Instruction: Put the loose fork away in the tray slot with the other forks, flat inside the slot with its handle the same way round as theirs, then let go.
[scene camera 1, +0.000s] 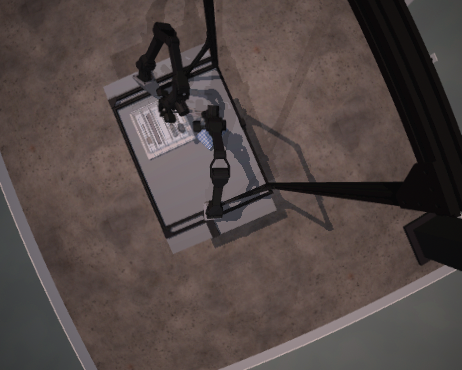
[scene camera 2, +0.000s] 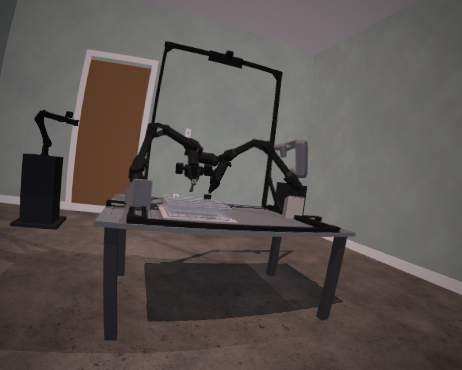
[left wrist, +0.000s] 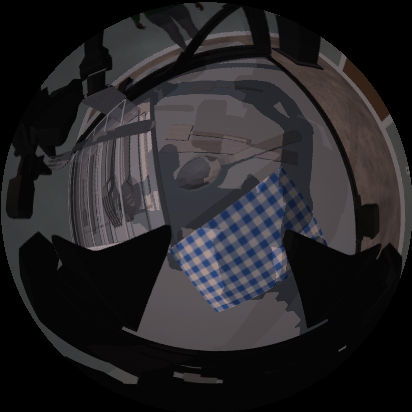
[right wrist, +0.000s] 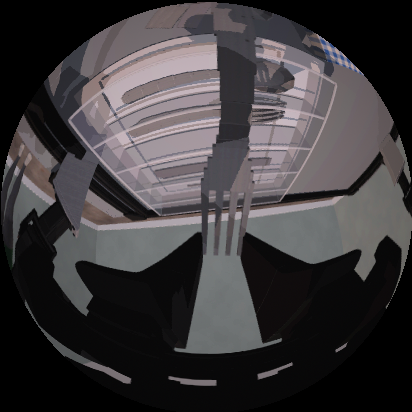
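Observation:
The loose fork (right wrist: 227, 167) (left wrist: 112, 134) hangs above the cutlery tray (scene camera 1: 152, 156) (scene camera 2: 200, 211) (left wrist: 159, 210). My right gripper (right wrist: 220, 237) (left wrist: 51, 165) is shut on it at the tines; the handle runs away from the fingers and crosses over the slots. In the right wrist view, forks in a tray slot (right wrist: 267, 116) lie with tines to the right and handles to the left, so the held fork is crosswise to them. Spoons (right wrist: 275, 79) lie in a neighbouring slot. My left gripper (left wrist: 230, 234) is open and empty, above the table beside the tray.
A blue checked napkin (scene camera 1: 205, 139) (left wrist: 245, 230) lies beside the tray, under the left fingers. A large loose spoon (left wrist: 195, 174) and flat wooden pieces (left wrist: 220, 137) lie by it. The two grippers are near each other. A black frame rail (scene camera 1: 142, 177) runs along the table edge.

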